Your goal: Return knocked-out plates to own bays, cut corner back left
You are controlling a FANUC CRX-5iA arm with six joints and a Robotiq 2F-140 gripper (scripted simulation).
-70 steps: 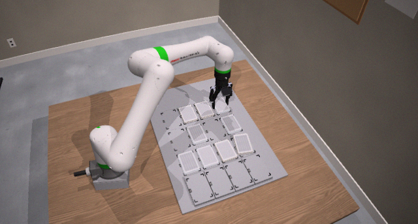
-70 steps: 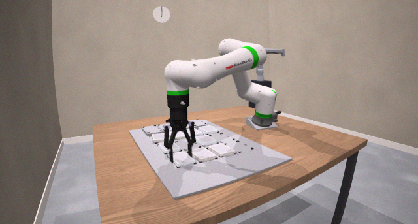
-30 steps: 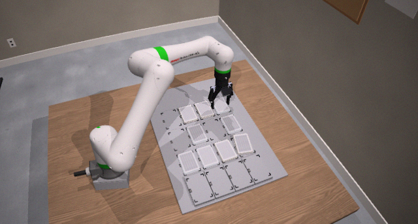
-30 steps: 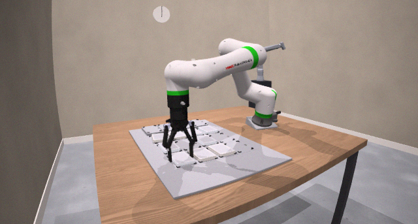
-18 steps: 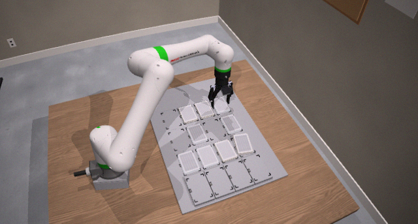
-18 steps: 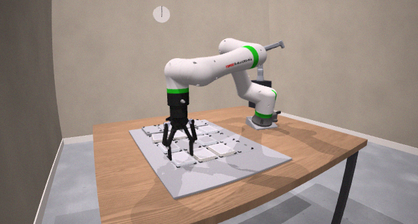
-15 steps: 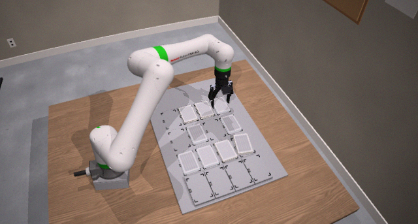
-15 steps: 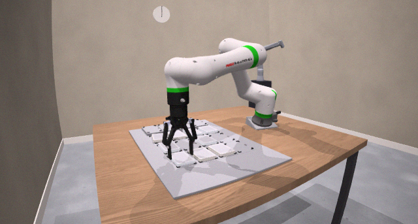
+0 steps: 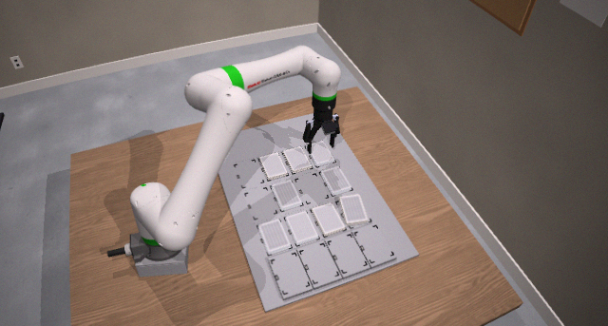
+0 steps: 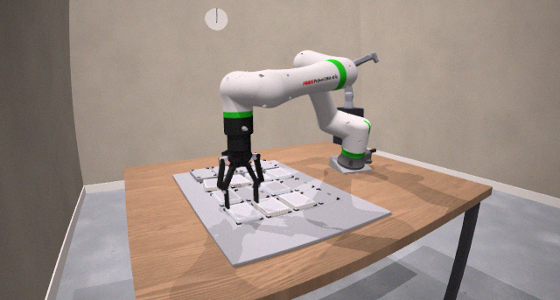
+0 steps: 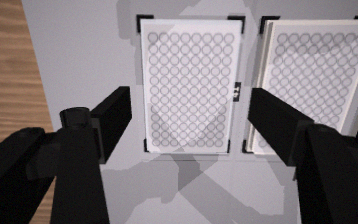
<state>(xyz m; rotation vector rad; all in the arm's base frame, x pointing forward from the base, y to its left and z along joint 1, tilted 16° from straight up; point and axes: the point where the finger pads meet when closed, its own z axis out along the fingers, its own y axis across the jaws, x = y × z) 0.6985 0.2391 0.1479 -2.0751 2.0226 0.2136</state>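
The sealed 384-well plate lies 320 mm to the right of my hand, 50 mm below it and 10 mm ahead of it.
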